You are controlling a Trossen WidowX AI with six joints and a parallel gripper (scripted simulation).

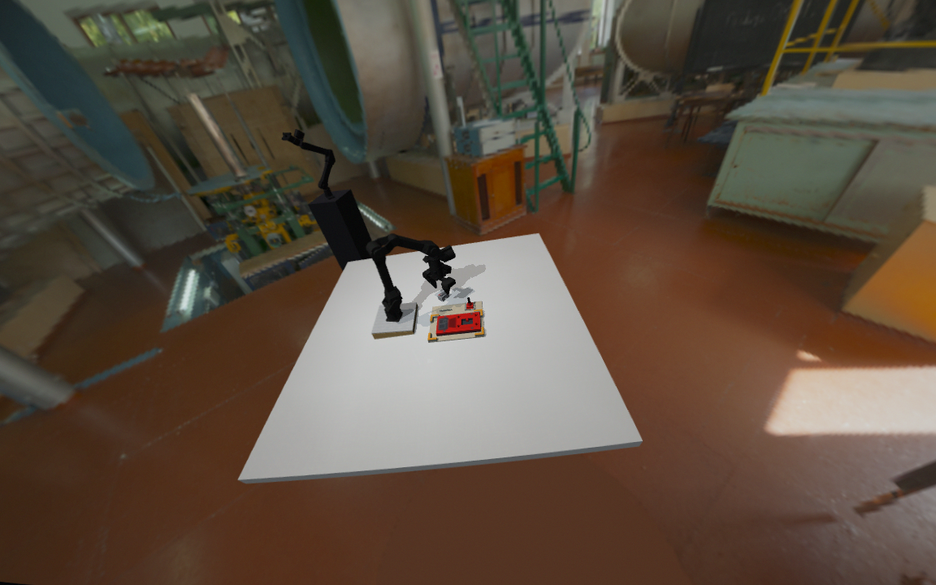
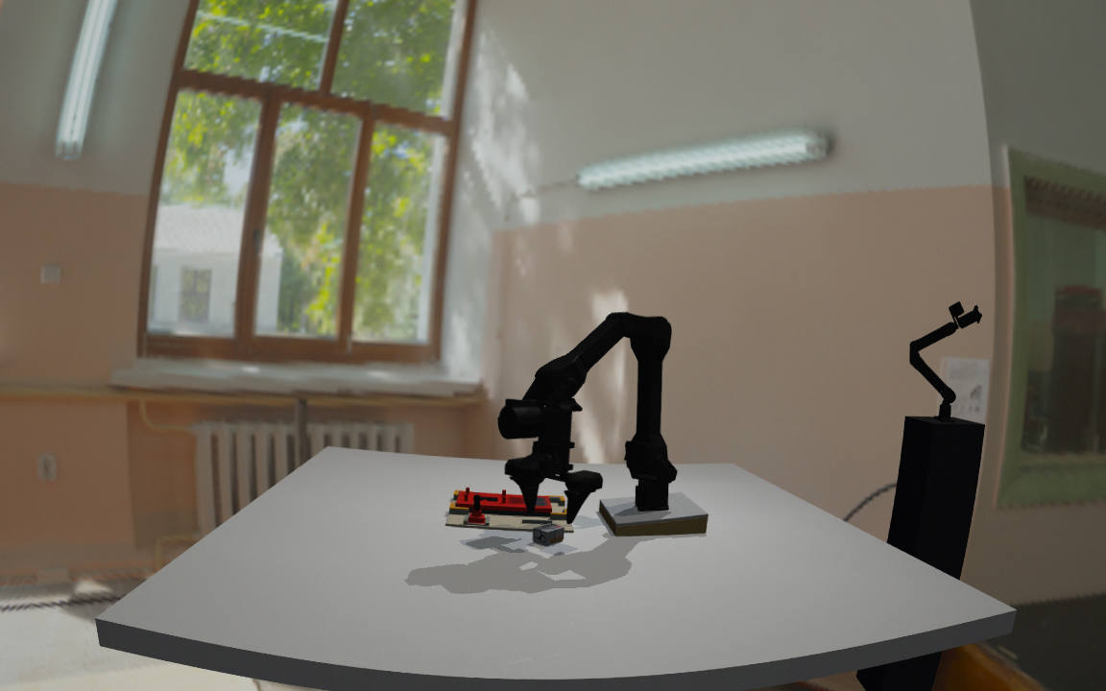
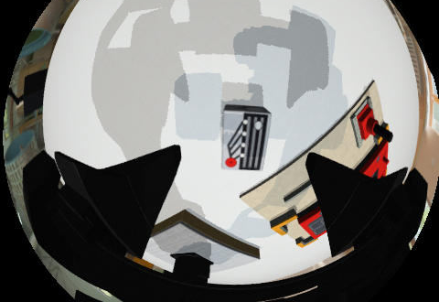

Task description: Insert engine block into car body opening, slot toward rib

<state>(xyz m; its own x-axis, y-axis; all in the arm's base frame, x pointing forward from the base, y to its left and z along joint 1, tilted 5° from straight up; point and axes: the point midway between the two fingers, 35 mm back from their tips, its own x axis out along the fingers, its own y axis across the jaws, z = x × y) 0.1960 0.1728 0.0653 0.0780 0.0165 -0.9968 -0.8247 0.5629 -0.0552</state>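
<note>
Right now the grey engine block is 40 mm below my gripper tip.
</note>
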